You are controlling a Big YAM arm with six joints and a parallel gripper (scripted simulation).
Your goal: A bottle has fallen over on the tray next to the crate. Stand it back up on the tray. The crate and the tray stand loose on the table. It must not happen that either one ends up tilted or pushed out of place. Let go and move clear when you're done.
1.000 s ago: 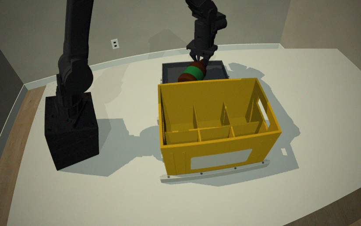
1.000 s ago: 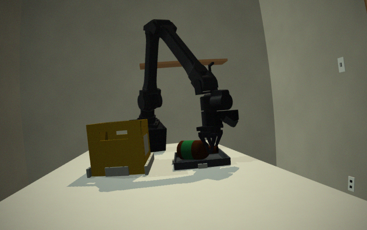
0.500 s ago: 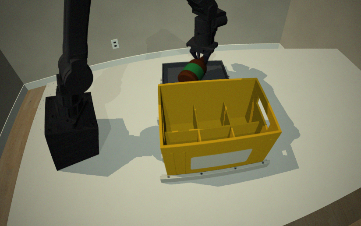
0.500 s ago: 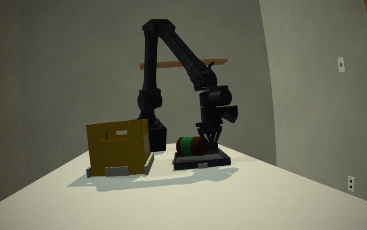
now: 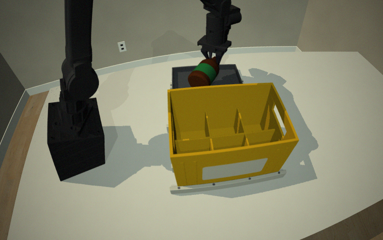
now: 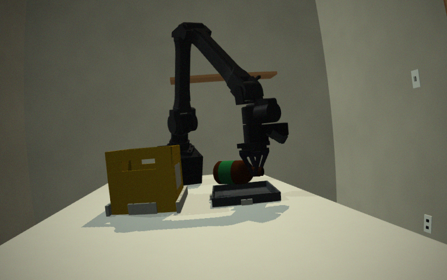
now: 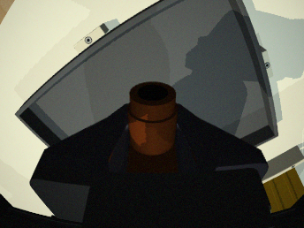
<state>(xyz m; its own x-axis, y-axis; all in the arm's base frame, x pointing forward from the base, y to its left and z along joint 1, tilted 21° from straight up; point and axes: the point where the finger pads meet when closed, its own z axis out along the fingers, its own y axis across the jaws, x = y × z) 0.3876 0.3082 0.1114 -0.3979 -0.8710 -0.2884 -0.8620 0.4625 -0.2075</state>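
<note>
My hand is 2 cm past the bottle and 5 cm to the left of it. Also, from my hand: tray 2 cm behind, 4 cm to the right, 6 cm below; then yellow crate 3 cm ahead, 33 cm to the right, 1 cm above.
</note>
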